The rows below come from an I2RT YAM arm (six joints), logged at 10 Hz.
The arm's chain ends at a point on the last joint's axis. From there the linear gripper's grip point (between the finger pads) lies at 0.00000 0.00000 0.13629 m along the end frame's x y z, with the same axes.
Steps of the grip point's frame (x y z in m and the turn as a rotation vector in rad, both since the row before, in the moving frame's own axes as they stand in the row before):
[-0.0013 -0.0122 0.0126 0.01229 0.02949 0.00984]
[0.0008 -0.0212 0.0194 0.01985 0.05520 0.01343]
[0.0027 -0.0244 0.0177 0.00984 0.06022 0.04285]
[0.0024 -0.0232 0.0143 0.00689 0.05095 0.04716]
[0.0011 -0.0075 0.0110 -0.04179 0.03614 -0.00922]
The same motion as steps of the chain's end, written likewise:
[-0.0053 -0.0105 0.0127 0.01229 0.02949 0.00984]
[-0.0067 -0.0185 0.0196 0.01985 0.05520 0.01343]
[-0.0055 -0.0232 0.0180 0.00984 0.06022 0.04285]
[-0.0046 -0.0224 0.0145 0.00689 0.05095 0.04716]
[-0.0038 -0.0132 0.0112 -0.04179 0.03614 -0.00922]

